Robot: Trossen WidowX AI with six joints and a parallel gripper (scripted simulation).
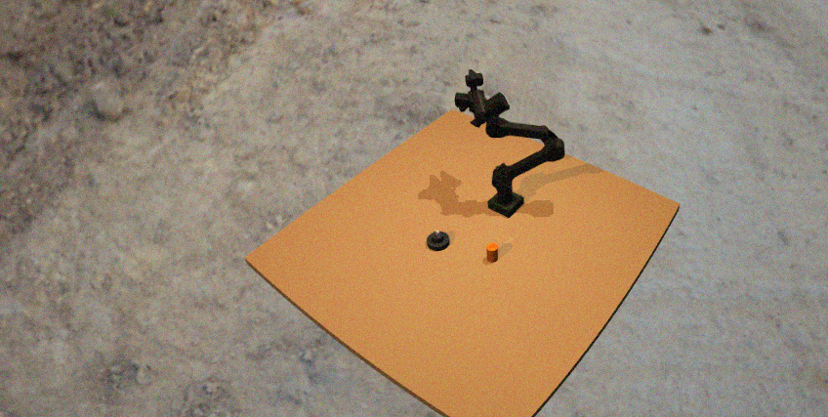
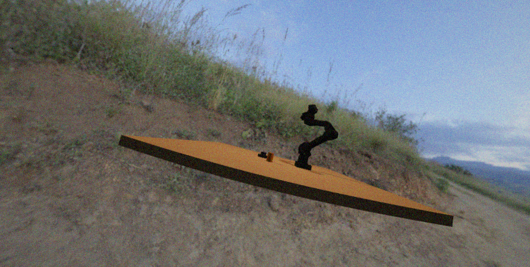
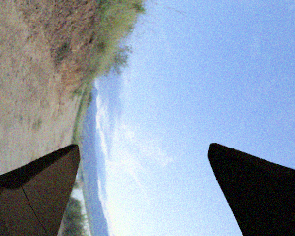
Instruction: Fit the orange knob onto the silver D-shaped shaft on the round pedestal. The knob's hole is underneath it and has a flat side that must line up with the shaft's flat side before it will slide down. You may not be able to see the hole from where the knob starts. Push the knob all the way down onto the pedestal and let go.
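My gripper tip is now 370 mm short of the orange knob, 300 mm to the right of it and 430 mm above it. Round my gripper tip: round pedestal 400 mm ahead, 80 mm to the left, 450 mm below.
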